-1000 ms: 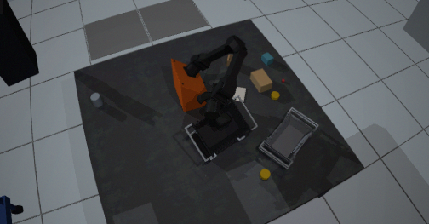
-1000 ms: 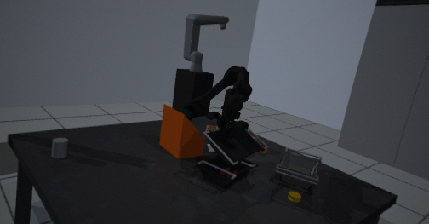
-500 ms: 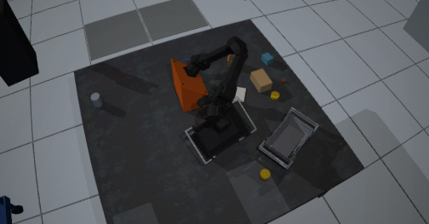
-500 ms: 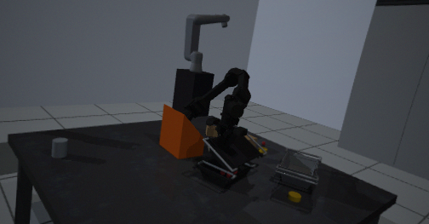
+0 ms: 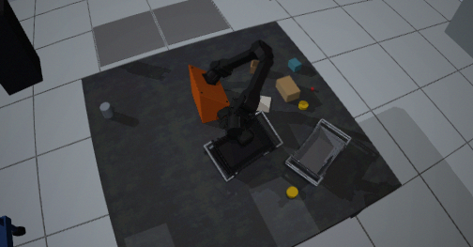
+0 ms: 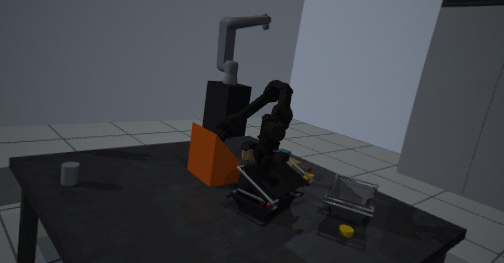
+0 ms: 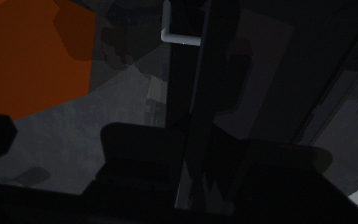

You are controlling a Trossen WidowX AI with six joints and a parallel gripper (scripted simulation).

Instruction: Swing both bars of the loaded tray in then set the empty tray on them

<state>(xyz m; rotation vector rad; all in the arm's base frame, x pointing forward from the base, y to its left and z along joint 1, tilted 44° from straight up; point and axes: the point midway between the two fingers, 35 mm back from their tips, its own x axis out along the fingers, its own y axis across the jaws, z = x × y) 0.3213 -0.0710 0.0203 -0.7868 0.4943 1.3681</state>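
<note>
Right now my gripper tip is 70 mm short of the black tray and 10 mm to the right of it. Round my gripper tip: pale block 240 mm to the left, 190 mm behind, 120 mm below; then tan box 420 mm to the left, 170 mm behind, 100 mm below; then teal cube 570 mm to the left, 300 mm behind, 100 mm below.
</note>
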